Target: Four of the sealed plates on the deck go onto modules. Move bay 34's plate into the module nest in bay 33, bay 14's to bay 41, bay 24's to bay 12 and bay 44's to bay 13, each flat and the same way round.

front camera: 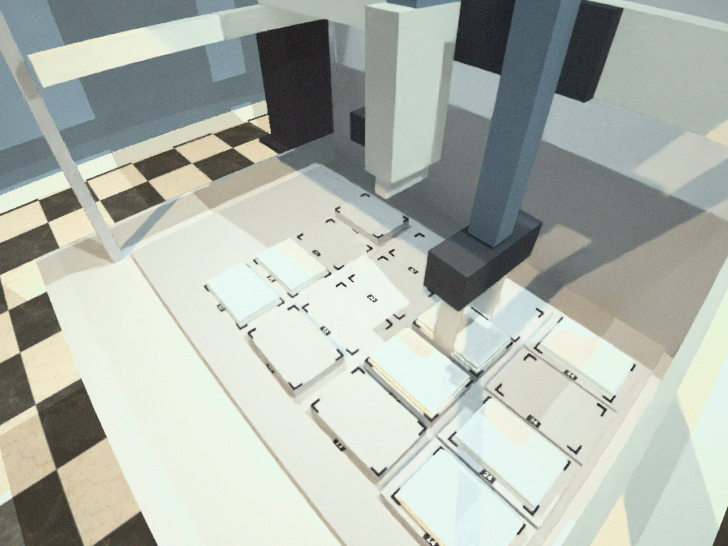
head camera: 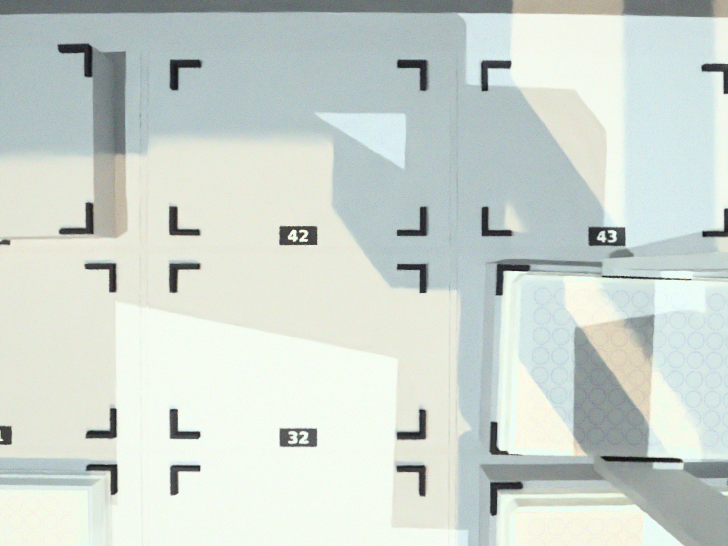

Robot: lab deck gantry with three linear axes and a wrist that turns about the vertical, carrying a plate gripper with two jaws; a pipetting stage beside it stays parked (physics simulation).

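Frame: origin at the robot's base, x up, y right, z ahead, level; centimetres.
Where they show: gripper, between the fingertips: (front camera: 462, 330) (head camera: 635, 365); robot's base, origin of its link: (front camera: 206, 287).
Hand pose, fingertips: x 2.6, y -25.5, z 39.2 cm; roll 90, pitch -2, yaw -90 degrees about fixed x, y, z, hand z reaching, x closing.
Things, the pixels of their top centre, and the offset from my fingertips. "spot": a spot on its surface instead.
- sealed plate, centre of its top: (head camera: 647, 368) (front camera: 463, 327) dx +0.7, dy +0.0, dz +0.1 cm
- Bay 34, a spot on its surface: (front camera: 546, 390) spot: dx -1.2, dy -1.2, dz +15.2 cm
- bay 44, a spot on its surface: (front camera: 582, 352) spot: dx +0.3, dy -10.2, dz +15.8 cm
- bay 24, a spot on its surface: (front camera: 508, 443) spot: dx +0.3, dy +10.4, dz +15.8 cm
- bay 14, a spot on its surface: (front camera: 458, 496) spot: dx +0.2, dy +20.2, dz +15.5 cm
- bay 13, centre of its top: (front camera: 367, 416) dx -0.4, dy +20.9, dz +0.3 cm
- bay 12, a spot on its surface: (front camera: 294, 346) spot: dx -0.7, dy +21.4, dz -16.0 cm
- bay 41, a spot on its surface: (head camera: 41, 135) spot: dx -0.7, dy -11.1, dz -28.7 cm
- bay 11, a spot on its surface: (front camera: 244, 290) spot: dx -1.2, dy +21.0, dz -32.2 cm
- bay 21, a spot on its surface: (head camera: 41, 517) spot: dx -1.2, dy +8.0, dz -29.2 cm
My gripper (front camera: 470, 330) (head camera: 643, 367) is shut on a sealed plate (front camera: 483, 346) (head camera: 682, 376), one jaw on each long edge. This plate is at the bay 33 nest, flat and lined up with its slightly skewed brackets; whether it bears on the nest floor is hard to tell. Bay 34 (front camera: 546, 390) holds no plate. Sealed plates stand at bay 44 (front camera: 582, 352), bay 24 (front camera: 508, 443) and bay 14 (front camera: 458, 496). The module nests at bay 13 (front camera: 367, 420), bay 12 (front camera: 294, 346) and bay 41 (front camera: 373, 214) (head camera: 41, 135) are empty.
Another plate (front camera: 419, 373) (head camera: 564, 523) stands at bay 23, close beside the near jaw. Plates also stand at bay 11 (front camera: 244, 290) and bay 21 (front camera: 292, 264) (head camera: 41, 517). The parked pipetting stage (front camera: 405, 94) hangs left of the gripper column.
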